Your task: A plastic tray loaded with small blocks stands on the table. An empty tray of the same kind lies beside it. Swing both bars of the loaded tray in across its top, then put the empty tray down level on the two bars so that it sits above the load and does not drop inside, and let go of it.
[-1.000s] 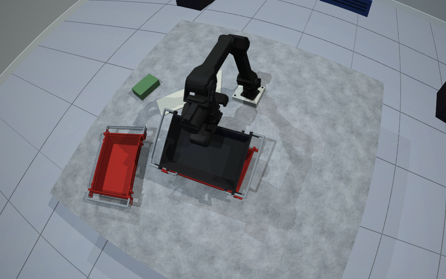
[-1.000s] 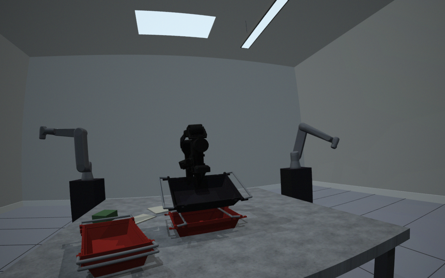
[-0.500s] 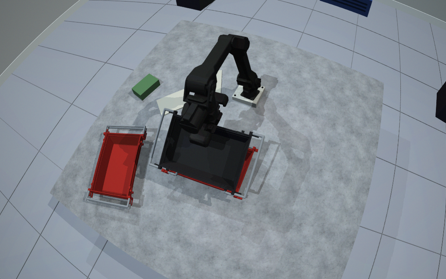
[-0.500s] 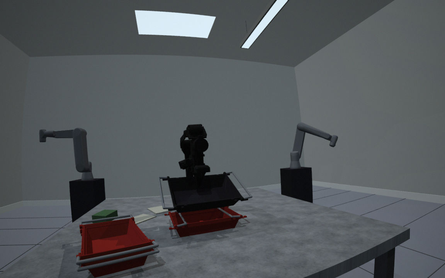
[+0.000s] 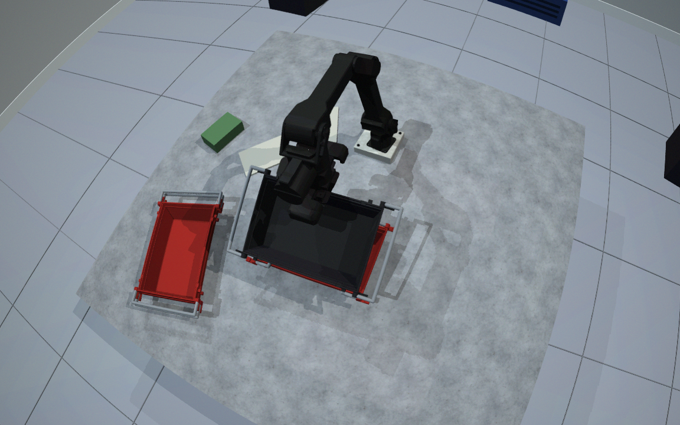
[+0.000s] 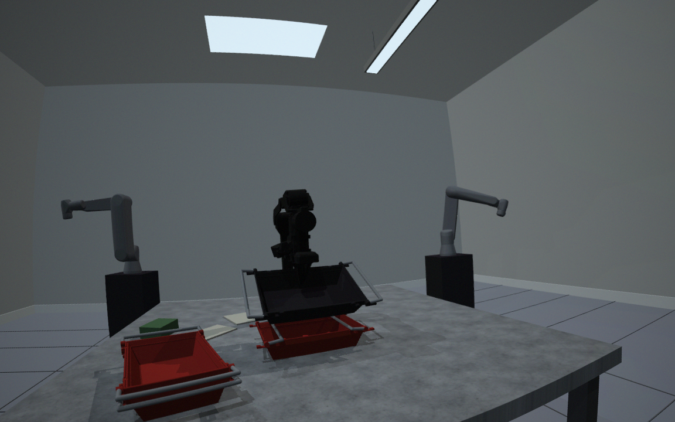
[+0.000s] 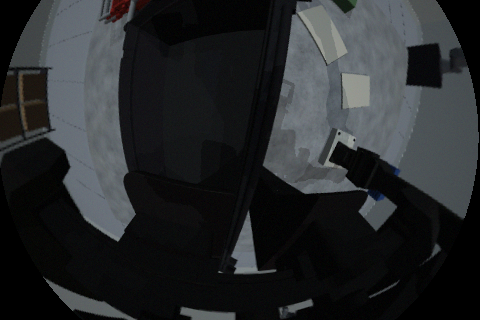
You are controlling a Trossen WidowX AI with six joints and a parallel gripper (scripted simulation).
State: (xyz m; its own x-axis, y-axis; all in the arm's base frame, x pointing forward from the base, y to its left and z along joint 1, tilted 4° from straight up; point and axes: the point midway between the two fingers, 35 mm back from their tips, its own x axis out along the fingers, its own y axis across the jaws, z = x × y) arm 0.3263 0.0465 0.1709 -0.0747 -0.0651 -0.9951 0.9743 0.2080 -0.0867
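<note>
Right now my gripper tip is 80 mm short of the black tray, 20 mm to the right of it and 10 mm above it. From my gripper tip the other things lie so: green block 500 mm to the right, 150 mm below, 120 mm behind.
</note>
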